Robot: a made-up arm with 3 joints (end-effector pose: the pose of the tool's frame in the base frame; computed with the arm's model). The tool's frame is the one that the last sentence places.
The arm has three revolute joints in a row. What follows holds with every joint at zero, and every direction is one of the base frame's. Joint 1 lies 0.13 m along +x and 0.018 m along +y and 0.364 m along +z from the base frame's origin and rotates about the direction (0.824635, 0.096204, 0.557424). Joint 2 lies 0.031 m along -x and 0.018 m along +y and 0.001 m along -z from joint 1 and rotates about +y. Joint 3 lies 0.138 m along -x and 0.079 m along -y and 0.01 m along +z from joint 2 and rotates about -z. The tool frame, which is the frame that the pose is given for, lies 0.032 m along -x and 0.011 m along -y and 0.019 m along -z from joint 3; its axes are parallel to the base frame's.
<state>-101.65 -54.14 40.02</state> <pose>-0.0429 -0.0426 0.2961 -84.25 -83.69 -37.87</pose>
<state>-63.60 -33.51 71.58</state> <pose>-0.0349 0.0009 0.2749 -31.71 -71.80 -80.31</pose>
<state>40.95 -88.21 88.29</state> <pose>0.0890 0.0652 0.2208 96.49 -29.90 -74.62</pose>
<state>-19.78 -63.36 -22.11</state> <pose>0.0203 -0.0853 0.2362 -32.94 -59.73 18.59</pose>
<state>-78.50 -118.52 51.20</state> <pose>0.1066 -0.1399 0.3588 -30.49 -125.27 13.38</pose>
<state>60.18 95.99 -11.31</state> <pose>0.1981 -0.1474 0.4114 18.80 92.49 75.84</pose>
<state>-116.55 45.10 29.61</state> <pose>0.0774 0.1954 0.2816 -72.72 0.43 -122.86</pose>
